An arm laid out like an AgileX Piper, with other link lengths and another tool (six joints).
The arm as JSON. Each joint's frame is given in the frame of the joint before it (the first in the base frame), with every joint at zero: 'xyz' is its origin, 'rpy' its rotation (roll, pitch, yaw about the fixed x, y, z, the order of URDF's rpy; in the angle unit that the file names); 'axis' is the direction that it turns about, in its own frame. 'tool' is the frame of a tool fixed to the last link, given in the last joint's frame.
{
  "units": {
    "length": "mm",
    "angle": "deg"
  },
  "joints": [
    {
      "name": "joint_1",
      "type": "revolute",
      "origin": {
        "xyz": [
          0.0,
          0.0,
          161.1
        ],
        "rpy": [
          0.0,
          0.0,
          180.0
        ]
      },
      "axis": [
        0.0,
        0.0,
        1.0
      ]
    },
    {
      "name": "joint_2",
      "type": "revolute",
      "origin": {
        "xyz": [
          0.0,
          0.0,
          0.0
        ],
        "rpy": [
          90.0,
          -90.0,
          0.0
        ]
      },
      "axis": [
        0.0,
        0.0,
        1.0
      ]
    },
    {
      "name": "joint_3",
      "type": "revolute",
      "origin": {
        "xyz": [
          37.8,
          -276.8,
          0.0
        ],
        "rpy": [
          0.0,
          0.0,
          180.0
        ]
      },
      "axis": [
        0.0,
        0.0,
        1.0
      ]
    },
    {
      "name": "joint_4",
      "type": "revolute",
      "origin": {
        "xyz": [
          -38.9,
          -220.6,
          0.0
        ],
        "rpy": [
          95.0,
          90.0,
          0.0
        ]
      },
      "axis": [
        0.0,
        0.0,
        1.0
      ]
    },
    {
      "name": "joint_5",
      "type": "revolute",
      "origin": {
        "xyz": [
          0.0,
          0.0,
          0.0
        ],
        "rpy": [
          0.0,
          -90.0,
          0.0
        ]
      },
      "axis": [
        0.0,
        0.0,
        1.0
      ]
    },
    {
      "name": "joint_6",
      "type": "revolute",
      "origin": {
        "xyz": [
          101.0,
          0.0,
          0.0
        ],
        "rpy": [
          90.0,
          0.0,
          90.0
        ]
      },
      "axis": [
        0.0,
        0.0,
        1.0
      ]
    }
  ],
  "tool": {
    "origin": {
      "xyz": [
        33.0,
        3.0,
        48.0
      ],
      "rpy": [
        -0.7,
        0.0,
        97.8
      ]
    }
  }
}
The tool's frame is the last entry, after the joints.
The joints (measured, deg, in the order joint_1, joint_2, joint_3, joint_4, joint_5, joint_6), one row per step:
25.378 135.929 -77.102 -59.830 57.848 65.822
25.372 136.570 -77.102 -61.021 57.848 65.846
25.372 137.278 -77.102 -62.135 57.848 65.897
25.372 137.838 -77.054 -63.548 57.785 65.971
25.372 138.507 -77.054 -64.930 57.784 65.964
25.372 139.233 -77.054 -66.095 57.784 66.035
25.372 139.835 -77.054 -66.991 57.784 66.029
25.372 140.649 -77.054 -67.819 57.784 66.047
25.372 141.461 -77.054 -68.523 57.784 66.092
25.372 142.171 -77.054 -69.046 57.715 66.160
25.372 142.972 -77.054 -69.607 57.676 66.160
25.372 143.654 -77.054 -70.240 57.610 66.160
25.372 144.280 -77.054 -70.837 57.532 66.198
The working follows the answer.
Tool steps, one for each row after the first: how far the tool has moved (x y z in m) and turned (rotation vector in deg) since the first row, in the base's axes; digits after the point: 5 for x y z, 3 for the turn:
0.00117 -0.00160 -0.00259 -0.898 0.264 0.943
0.00204 -0.00311 -0.00567 -1.765 0.594 1.820
0.00365 -0.00465 -0.00777 -2.676 0.740 2.965
0.00513 -0.00623 -0.01033 -3.660 1.018 4.118
0.00605 -0.00764 -0.01349 -4.521 1.352 5.050
0.00665 -0.00876 -0.01616 -5.210 1.694 5.815
0.00665 -0.01003 -0.02017 -5.930 2.236 6.521
0.00636 -0.01121 -0.02431 -6.570 2.789 7.112
0.00593 -0.01208 -0.02815 -7.009 3.273 7.571
0.00531 -0.01314 -0.03241 -7.542 3.885 8.099
0.00510 -0.01407 -0.03595 -8.035 4.370 8.699
0.00493 -0.01488 -0.03924 -8.464 4.788 9.250

Tool pose at each row, in the base's axes (x y z in m, rotation vector in deg; rounded; the steps above come from the unrounded poses):
0.34812 0.05636 0.04611 98.279 90.967 -19.022
0.34928 0.05476 0.04351 96.821 91.539 -19.458
0.35016 0.05325 0.04044 95.444 92.106 -19.959
0.35177 0.05172 0.03833 93.789 92.723 -20.188
0.35324 0.05013 0.03577 92.076 93.391 -20.582
0.35416 0.04873 0.03262 90.644 93.969 -21.042
0.35477 0.04760 0.02995 89.483 94.489 -21.466
0.35477 0.04634 0.02594 88.355 95.083 -22.117
0.35447 0.04515 0.02180 87.382 95.627 -22.776
0.35405 0.04429 0.01795 86.669 96.109 -23.294
0.35343 0.04322 0.01369 85.825 96.685 -23.957
0.35322 0.04230 0.01016 84.940 97.238 -24.442
0.35305 0.04148 0.00687 84.142 97.734 -24.842

